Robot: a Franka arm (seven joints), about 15 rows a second.
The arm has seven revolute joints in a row. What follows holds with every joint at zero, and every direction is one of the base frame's. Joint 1 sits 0.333 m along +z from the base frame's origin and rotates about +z. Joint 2 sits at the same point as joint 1 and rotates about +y. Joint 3 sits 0.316 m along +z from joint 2 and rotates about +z. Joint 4 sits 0.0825 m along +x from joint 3 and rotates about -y. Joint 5 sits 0.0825 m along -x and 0.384 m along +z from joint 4 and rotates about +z. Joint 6 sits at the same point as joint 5 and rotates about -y. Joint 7 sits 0.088 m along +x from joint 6 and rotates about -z. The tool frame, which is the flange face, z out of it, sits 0.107 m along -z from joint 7; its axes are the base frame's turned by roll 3.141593, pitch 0 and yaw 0 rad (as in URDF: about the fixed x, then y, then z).
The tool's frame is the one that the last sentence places.
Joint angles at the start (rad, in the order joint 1, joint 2, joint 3, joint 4, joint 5, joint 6, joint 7): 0.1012, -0.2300, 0.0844, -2.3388, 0.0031, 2.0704, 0.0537
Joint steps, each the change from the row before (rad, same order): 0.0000, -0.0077, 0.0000, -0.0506, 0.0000, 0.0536, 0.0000; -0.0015, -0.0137, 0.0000, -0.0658, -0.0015, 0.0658, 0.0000; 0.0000, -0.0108, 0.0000, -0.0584, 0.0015, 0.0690, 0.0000; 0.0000, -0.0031, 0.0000, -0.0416, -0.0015, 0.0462, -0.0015; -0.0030, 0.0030, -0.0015, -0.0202, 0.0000, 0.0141, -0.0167; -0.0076, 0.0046, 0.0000, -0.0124, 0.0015, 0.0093, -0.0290; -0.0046, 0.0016, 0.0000, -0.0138, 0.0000, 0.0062, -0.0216; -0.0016, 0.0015, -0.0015, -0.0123, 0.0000, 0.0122, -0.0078; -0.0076, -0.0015, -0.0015, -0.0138, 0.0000, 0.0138, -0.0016
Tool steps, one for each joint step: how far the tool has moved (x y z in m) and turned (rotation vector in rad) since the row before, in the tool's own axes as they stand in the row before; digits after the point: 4 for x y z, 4 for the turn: -0.0065, 0.0004, 0.0152, -0.0001, 0.0107, 0.0003; -0.0103, 0.0014, 0.0180, -0.0017, 0.0137, 0.0011; -0.0091, 0.0006, 0.0151, 0.0014, 0.0213, 0.0012; -0.0074, 0.0005, 0.0126, -0.0010, 0.0078, -0.0023; -0.0045, 0.0021, 0.0087, 0.0002, -0.0092, -0.0123; -0.0027, 0.0033, 0.0064, 0.0013, -0.0079, -0.0204; -0.0036, 0.0020, 0.0060, 0.0002, -0.0093, -0.0170; -0.0026, 0.0012, 0.0047, 0.0005, -0.0016, -0.0048; -0.0030, 0.0037, 0.0040, 0.0003, 0.0014, 0.0075
